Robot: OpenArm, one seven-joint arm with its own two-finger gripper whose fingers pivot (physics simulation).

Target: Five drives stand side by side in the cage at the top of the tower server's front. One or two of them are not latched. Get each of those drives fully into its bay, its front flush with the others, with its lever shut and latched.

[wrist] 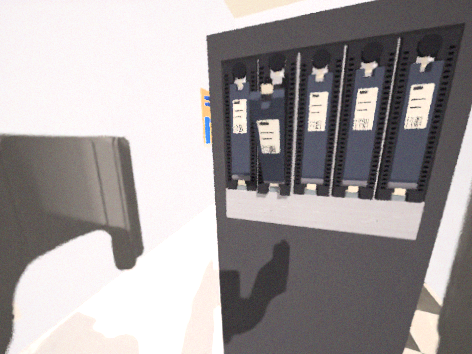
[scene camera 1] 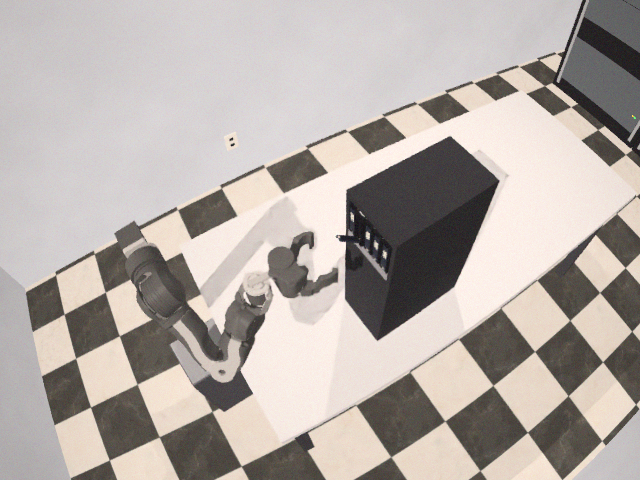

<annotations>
my gripper: wrist; scene camera 1
same spot on my gripper: [wrist: 66,187] = [scene camera 1: 304,240]
</annotations>
